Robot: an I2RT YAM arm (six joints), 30 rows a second.
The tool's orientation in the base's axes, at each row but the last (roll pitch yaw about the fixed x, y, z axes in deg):
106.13, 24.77, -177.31
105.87, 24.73, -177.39
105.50, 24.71, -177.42
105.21, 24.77, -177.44
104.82, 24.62, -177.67
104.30, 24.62, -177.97
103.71, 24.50, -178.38
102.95, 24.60, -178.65
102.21, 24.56, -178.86
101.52, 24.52, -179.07
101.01, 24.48, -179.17
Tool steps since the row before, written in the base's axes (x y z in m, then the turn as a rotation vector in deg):
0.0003, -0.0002, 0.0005, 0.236, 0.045, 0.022
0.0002, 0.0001, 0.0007, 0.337, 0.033, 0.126
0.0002, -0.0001, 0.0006, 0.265, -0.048, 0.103
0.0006, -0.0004, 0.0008, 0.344, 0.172, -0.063
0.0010, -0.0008, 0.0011, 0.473, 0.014, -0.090
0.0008, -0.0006, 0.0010, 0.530, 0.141, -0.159
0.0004, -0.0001, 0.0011, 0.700, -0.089, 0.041
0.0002, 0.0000, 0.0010, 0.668, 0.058, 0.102
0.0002, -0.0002, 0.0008, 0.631, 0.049, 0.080
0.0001, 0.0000, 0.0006, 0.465, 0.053, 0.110
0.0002, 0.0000, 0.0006, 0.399, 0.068, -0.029
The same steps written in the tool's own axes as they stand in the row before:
-0.0005, 0.0003, -0.0003, -0.225, -0.067, 0.055
-0.0005, 0.0006, -0.0001, -0.360, -0.021, 0.024
-0.0004, 0.0004, -0.0002, -0.282, -0.032, -0.053
-0.0009, 0.0004, -0.0005, -0.293, -0.156, 0.205
-0.0013, 0.0004, -0.0010, -0.393, -0.271, 0.066
-0.0011, 0.0004, -0.0008, -0.420, -0.326, 0.209
-0.0008, 0.0008, -0.0003, -0.651, -0.270, -0.046
-0.0006, 0.0008, -0.0002, -0.651, -0.172, 0.083
-0.0005, 0.0006, -0.0003, -0.608, -0.178, 0.076
-0.0003, 0.0005, -0.0001, -0.469, -0.082, 0.063
-0.0004, 0.0005, -0.0001, -0.352, -0.177, 0.098

